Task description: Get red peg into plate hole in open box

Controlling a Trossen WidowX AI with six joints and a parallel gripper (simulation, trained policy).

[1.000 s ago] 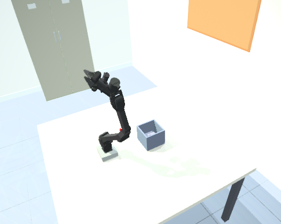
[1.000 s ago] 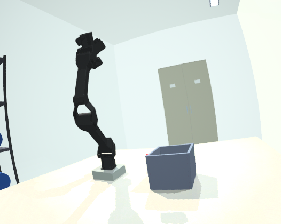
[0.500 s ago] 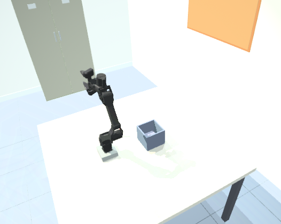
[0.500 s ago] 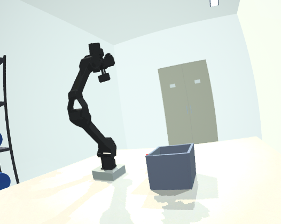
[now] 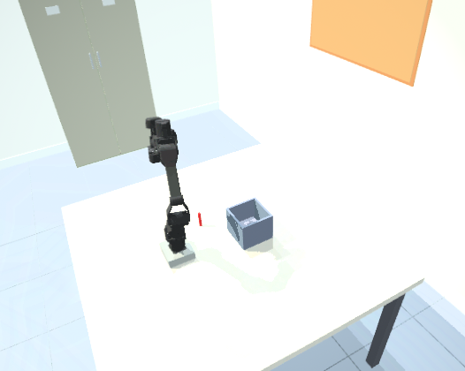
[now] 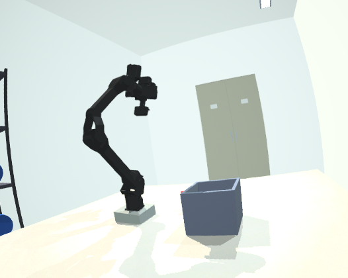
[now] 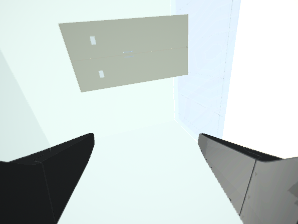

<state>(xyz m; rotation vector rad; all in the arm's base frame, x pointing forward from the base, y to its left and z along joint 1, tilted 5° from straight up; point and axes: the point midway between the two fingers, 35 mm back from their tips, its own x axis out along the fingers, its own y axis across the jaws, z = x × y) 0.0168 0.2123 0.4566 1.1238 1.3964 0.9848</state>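
Now: gripper tip 130 mm short of the red peg, 110 mm to the left of it and 470 mm above it. Round my gripper tip: plate: 300 mm ahead, 310 mm to the right, 460 mm below.
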